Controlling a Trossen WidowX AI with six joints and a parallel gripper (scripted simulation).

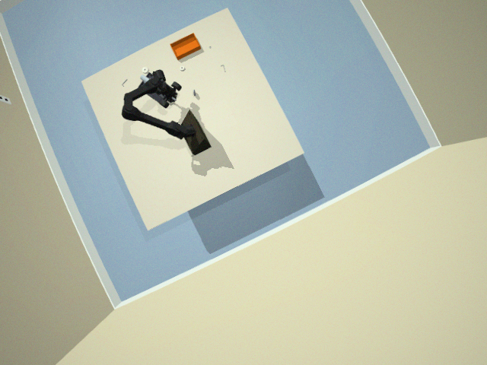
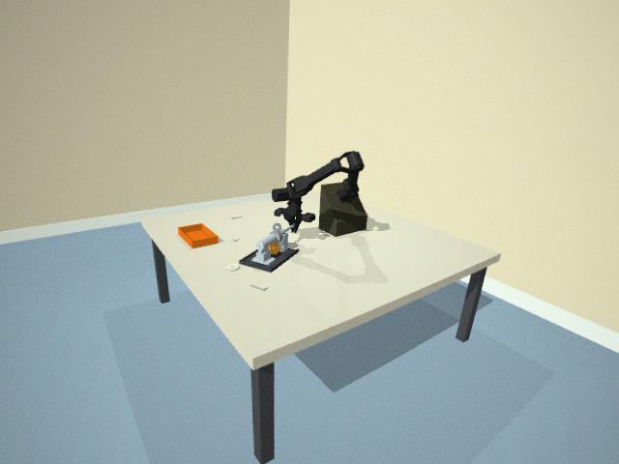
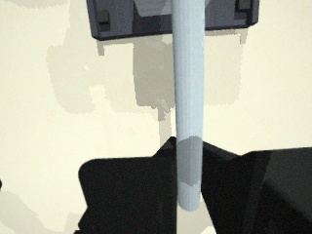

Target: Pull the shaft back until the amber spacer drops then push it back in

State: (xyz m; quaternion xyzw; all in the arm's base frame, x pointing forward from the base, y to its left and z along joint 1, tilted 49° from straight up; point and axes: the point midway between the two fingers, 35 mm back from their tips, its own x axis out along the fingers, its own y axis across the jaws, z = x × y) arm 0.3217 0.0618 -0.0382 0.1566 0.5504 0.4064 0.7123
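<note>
The pale grey shaft is 7 cm ahead of my gripper tip, 4 cm above it and 3 cm to the left of it. Round my gripper tip: amber spacer 17 cm ahead, 8 cm to the left, 1 cm below; orange tray 35 cm ahead, 28 cm to the right, 4 cm below.
</note>
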